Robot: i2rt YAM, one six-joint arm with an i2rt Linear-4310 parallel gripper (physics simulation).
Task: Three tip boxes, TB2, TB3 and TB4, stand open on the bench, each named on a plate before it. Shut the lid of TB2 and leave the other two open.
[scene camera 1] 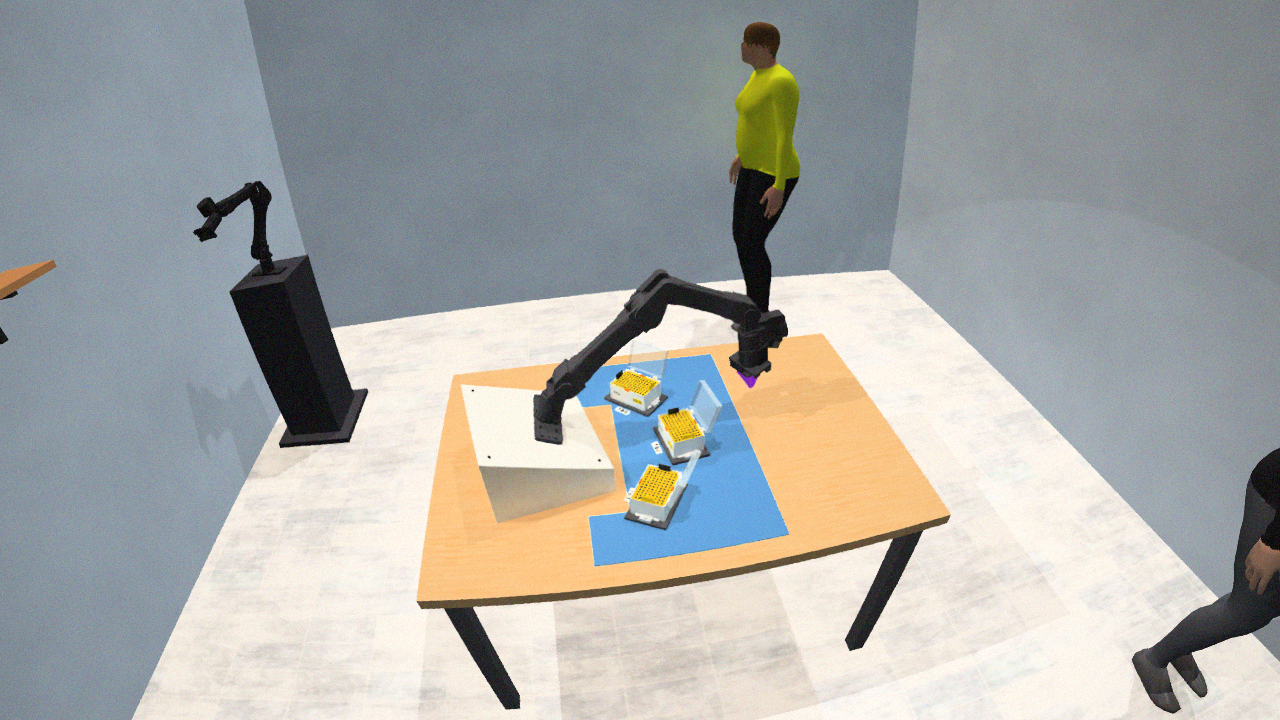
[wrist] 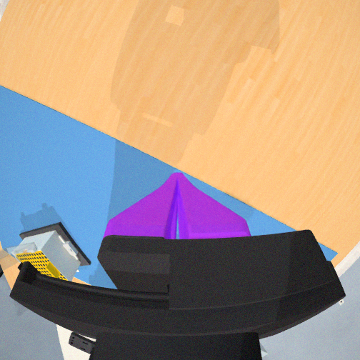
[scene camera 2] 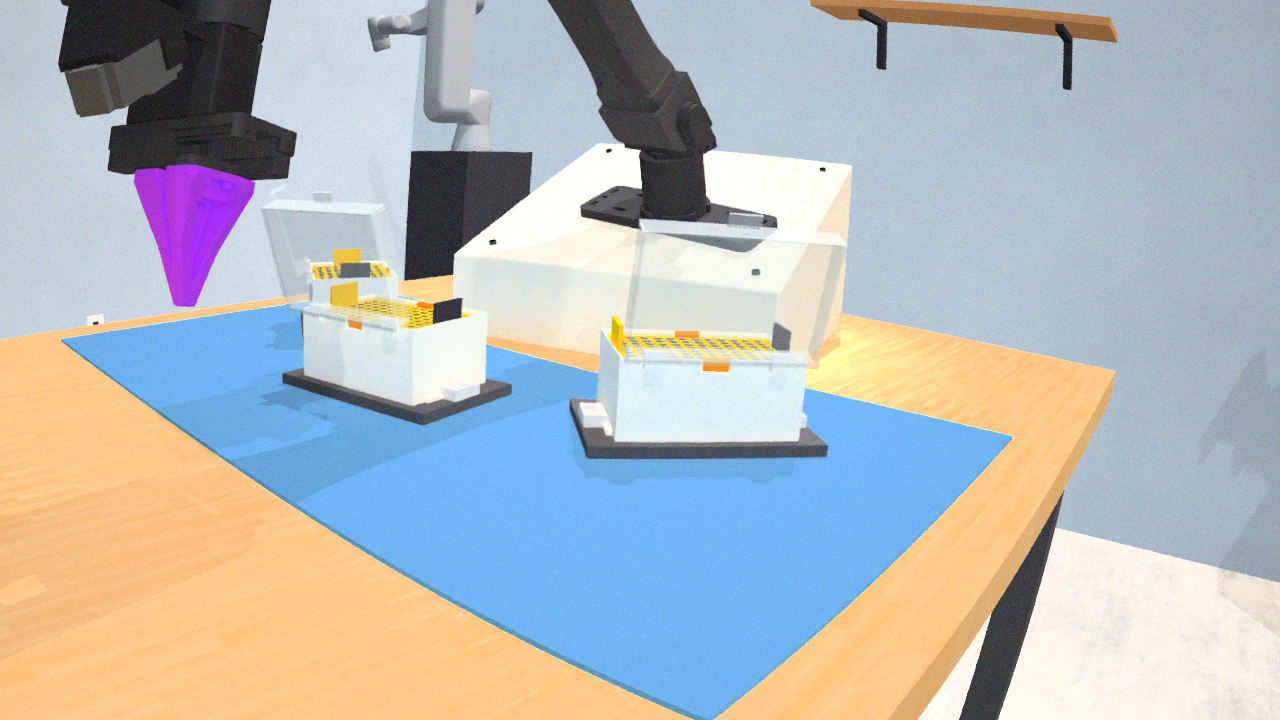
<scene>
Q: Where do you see a blue mat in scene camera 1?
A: At 727,502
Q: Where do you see a blue mat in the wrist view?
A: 65,170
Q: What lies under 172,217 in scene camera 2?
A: My gripper.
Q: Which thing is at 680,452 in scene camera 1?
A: A TB2 tip box.
</scene>
